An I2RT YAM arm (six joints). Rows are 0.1 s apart.
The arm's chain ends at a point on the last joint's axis. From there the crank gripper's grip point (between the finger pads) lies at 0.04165 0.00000 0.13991 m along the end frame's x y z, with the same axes.
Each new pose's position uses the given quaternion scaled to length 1; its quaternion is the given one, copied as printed.
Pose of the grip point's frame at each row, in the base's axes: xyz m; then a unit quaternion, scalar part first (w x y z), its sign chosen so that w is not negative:
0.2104 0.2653 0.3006 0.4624 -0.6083 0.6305 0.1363
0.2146 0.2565 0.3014 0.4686 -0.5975 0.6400 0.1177
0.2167 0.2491 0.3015 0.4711 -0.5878 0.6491 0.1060
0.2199 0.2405 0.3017 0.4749 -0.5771 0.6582 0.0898
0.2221 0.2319 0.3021 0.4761 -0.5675 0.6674 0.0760
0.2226 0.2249 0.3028 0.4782 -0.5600 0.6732 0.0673
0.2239 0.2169 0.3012 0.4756 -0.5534 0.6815 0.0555
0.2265 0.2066 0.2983 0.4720 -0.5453 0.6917 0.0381
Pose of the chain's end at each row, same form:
0.1450 0.1892 0.4067 0.4624 -0.6083 0.6305 0.1363
0.1440 0.1843 0.4068 0.4686 -0.5975 0.6400 0.1177
0.1430 0.1800 0.4068 0.4711 -0.5878 0.6491 0.1060
0.1420 0.1754 0.4066 0.4749 -0.5771 0.6582 0.0898
0.1412 0.1706 0.4070 0.4761 -0.5675 0.6674 0.0760
0.1395 0.1660 0.4074 0.4782 -0.5600 0.6732 0.0673
0.1391 0.1619 0.4065 0.4756 -0.5534 0.6815 0.0555
0.1393 0.1571 0.4044 0.4720 -0.5453 0.6917 0.0381

